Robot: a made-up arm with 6 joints.
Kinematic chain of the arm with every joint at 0, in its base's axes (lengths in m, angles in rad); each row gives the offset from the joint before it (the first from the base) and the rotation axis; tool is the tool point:
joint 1: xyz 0 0 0.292 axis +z
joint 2: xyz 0 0 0 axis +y
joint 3: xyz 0 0 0.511 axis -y
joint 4: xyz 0 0 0 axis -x
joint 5: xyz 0.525 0 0 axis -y
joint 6: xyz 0 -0.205 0 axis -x
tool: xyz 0 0 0
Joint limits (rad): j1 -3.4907..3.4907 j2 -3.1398..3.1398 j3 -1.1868..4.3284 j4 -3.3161..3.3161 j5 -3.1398..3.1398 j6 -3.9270..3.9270
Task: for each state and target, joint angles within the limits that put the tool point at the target. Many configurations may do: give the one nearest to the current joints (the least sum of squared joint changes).
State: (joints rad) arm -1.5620 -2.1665 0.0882 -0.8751 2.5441 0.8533
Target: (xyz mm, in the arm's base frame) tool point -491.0 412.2 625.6
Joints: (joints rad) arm -0.9385 -1.9486 0.1533 -0.7323 2.5441 0.8533
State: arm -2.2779 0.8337 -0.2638 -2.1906 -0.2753 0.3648
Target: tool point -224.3 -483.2 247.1
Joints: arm -2.2401 0.5325 -0.2468 -2.2196 -0.2753 0.3648
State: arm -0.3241 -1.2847 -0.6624 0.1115 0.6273 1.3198
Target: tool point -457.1 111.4 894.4
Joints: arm -0.6602 -1.4174 -0.1241 0.3531 0.6273 1.3198
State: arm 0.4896 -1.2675 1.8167 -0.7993 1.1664 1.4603
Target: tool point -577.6 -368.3 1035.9
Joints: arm 0.3849 -1.0782 1.2118 -0.9181 1.1664 1.4603
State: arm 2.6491 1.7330 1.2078 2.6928 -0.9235 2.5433
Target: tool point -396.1 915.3 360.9
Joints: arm 1.7817 1.1554 0.7770 2.8395 -0.9235 2.5433
